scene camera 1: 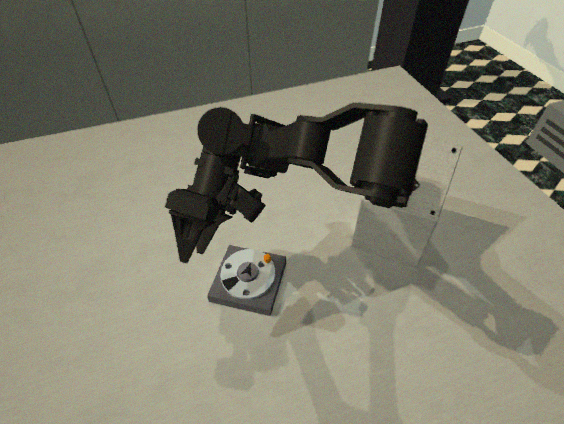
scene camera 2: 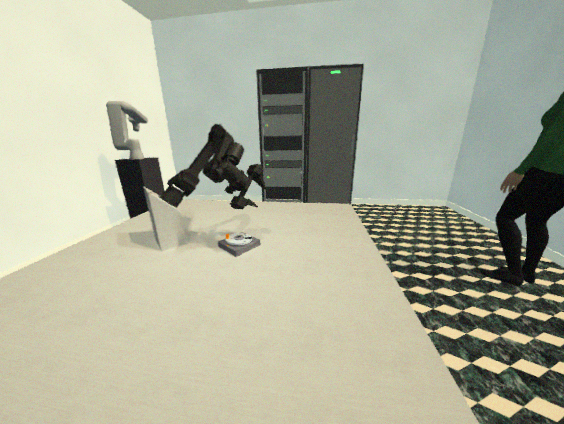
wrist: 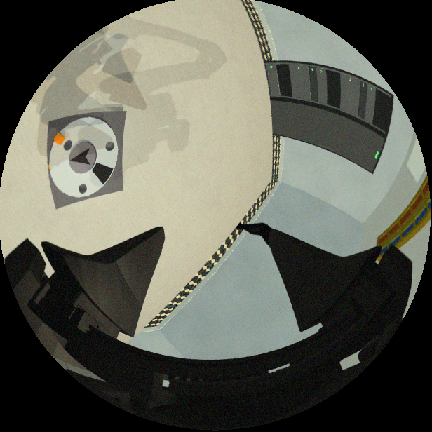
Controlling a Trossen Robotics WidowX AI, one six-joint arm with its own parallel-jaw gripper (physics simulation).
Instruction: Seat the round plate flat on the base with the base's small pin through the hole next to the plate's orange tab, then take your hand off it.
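Places are measured from the arm's base along level axes (x right, y back, z down), in metres.
Where they show: gripper, fingertip midpoint: [scene camera 1: 192,257] [scene camera 2: 261,197]; arm's base at its link origin: [scene camera 2: 167,202].
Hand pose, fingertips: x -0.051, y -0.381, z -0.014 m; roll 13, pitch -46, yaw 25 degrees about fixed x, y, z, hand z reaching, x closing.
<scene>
Things, the pixels of their top centre, and the offset from my fingertips. Level surfaces: height alone.
- round white plate at its top centre: [scene camera 1: 246,266] [scene camera 2: 238,233] dx +0.049, dy +0.090, dz +0.141 m
- square dark grey base at its top centre: [scene camera 1: 247,270] [scene camera 2: 238,236] dx +0.049, dy +0.091, dz +0.154 m
- table at its surface level: dz +0.196 m
The round white plate [scene camera 1: 261,284] [scene camera 2: 235,243] [wrist: 65,172] lies on the square dark grey base [scene camera 1: 265,304] [scene camera 2: 237,250] [wrist: 116,184] and looks flat. Its orange tab [scene camera 1: 267,258] [scene camera 2: 228,236] [wrist: 59,139] is near one corner of the base. The hole beside the tab [scene camera 1: 261,264] [wrist: 68,145] looks dark; I cannot tell whether the small pin is in it. A dark wedge [wrist: 102,173] and two other holes show on the plate. My gripper [scene camera 1: 193,256] [wrist: 217,234] is open and empty, above the table and off to one side of the plate, not touching it.
A pale upright panel [scene camera 1: 390,240] [scene camera 2: 167,227] stands by the arm's root. Arm shadows fall on the table [scene camera 1: 100,325] [scene camera 2: 225,340]. A dark cabinet [scene camera 2: 332,135] [wrist: 320,125] stands beyond the table. A person [scene camera 2: 525,210] stands on the checkered floor at the right in scene camera 2.
</scene>
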